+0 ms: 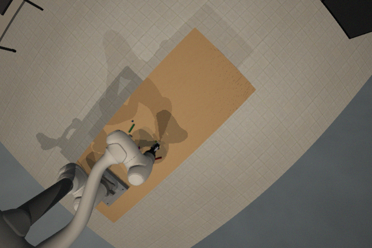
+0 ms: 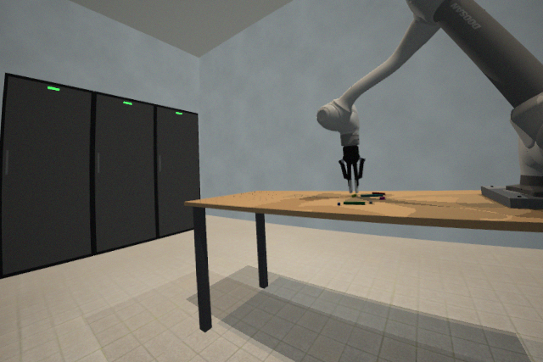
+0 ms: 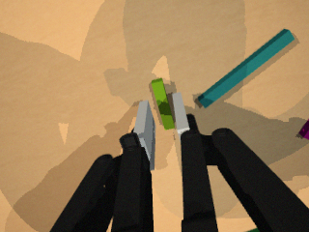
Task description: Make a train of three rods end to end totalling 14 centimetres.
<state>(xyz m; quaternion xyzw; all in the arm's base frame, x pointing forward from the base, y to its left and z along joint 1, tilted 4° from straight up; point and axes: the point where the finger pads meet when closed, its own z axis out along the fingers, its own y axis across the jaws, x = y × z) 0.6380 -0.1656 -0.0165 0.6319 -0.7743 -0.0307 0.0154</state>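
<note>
Right now my hand is 50 mm above the lime rod. Round my hand: turquoise rod (80 mm behind, 50 mm below); magenta rod (130 mm behind, 90 mm to the left, 50 mm below); red rod (110 mm behind, 80 mm to the right, 50 mm below).
</note>
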